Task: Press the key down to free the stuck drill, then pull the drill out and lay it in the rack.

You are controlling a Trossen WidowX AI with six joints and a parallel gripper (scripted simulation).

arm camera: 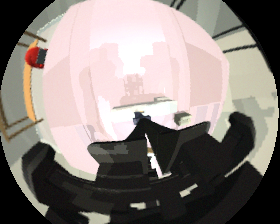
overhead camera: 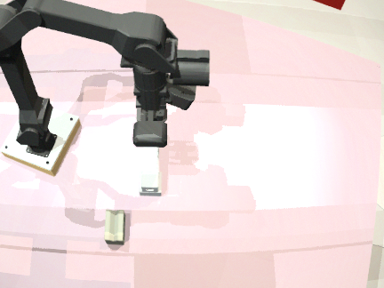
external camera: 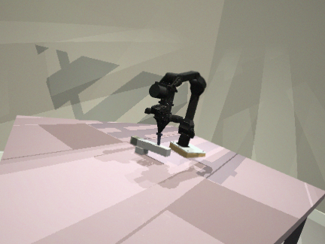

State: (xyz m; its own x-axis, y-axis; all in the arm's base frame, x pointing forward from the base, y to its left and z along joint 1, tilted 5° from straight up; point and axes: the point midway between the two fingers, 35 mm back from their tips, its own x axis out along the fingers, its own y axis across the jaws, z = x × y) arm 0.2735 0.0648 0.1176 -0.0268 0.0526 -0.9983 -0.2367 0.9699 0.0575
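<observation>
Right now my gripper tip is 3 cm above the dark blue key. From my gripper tip the other things lie so: housing block: 9 cm below, 3 cm to the right.
</observation>
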